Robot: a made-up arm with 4 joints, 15 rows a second.
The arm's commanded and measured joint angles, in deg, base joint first. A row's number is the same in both.
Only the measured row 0 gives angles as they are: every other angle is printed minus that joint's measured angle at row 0.
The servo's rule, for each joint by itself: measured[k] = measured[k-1] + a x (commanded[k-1-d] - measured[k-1]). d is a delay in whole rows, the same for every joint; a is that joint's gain. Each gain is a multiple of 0.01, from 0.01 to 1. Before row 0 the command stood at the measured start. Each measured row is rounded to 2 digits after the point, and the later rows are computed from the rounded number. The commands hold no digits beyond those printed.
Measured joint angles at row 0:
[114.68, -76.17, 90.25, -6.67]
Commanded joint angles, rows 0 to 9:
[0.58, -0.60, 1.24, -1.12]
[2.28, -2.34, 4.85, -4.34]
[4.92, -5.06, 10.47, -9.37]
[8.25, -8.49, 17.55, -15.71]
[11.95, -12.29, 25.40, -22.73]
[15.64, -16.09, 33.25, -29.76]
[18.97, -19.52, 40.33, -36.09]
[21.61, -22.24, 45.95, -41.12]
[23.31, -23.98, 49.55, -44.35]
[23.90, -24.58, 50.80, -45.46]
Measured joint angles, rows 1 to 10:
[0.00, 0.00, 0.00, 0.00]
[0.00, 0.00, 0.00, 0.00]
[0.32, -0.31, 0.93, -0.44]
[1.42, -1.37, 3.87, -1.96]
[3.38, -3.29, 8.82, -4.85]
[6.11, -5.99, 15.37, -9.09]
[9.38, -9.27, 22.89, -14.41]
[12.89, -12.82, 30.66, -20.40]
[16.29, -16.30, 37.91, -26.52]
[19.27, -19.39, 43.94, -32.21]
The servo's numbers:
d 2
a 0.56 0.52 0.75 0.39

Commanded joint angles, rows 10 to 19:
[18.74, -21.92, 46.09, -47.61]
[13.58, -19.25, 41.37, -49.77]
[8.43, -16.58, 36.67, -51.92]
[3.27, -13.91, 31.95, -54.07]
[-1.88, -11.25, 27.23, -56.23]
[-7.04, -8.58, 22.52, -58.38]
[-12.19, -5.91, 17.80, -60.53]
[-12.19, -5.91, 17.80, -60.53]
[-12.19, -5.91, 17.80, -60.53]
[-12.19, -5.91, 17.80, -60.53]
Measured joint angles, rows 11 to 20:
[21.53, -21.78, 48.15, -36.94]
[22.86, -23.24, 50.14, -40.26]
[20.55, -22.55, 47.10, -43.13]
[16.65, -20.83, 42.80, -45.72]
[12.05, -18.62, 38.20, -48.14]
[7.13, -16.17, 33.51, -50.45]
[2.08, -13.61, 28.80, -52.70]
[-3.03, -10.99, 24.09, -54.92]
[-8.16, -8.35, 19.37, -57.11]
[-10.42, -7.08, 18.19, -58.44]

